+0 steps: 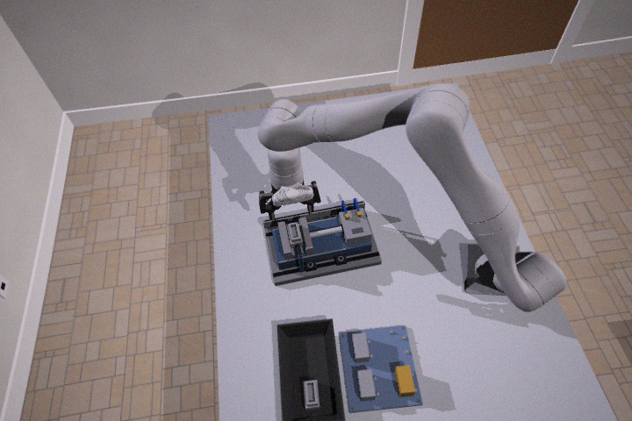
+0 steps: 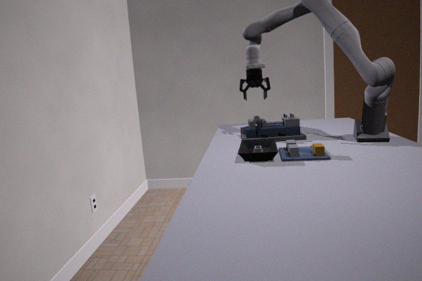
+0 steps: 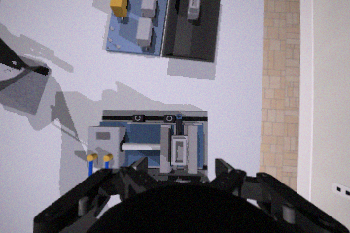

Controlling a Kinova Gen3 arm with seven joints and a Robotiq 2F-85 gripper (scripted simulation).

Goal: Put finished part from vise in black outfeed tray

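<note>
Right now my hand is 16 cm above the blue vise, 7 cm past it and 2 cm to the left of it. The rest, counted from my hand: yellow block 36 cm to the left, 26 cm behind, 18 cm below; then blue fixture plate 32 cm to the left, 21 cm behind, 20 cm below.
</note>
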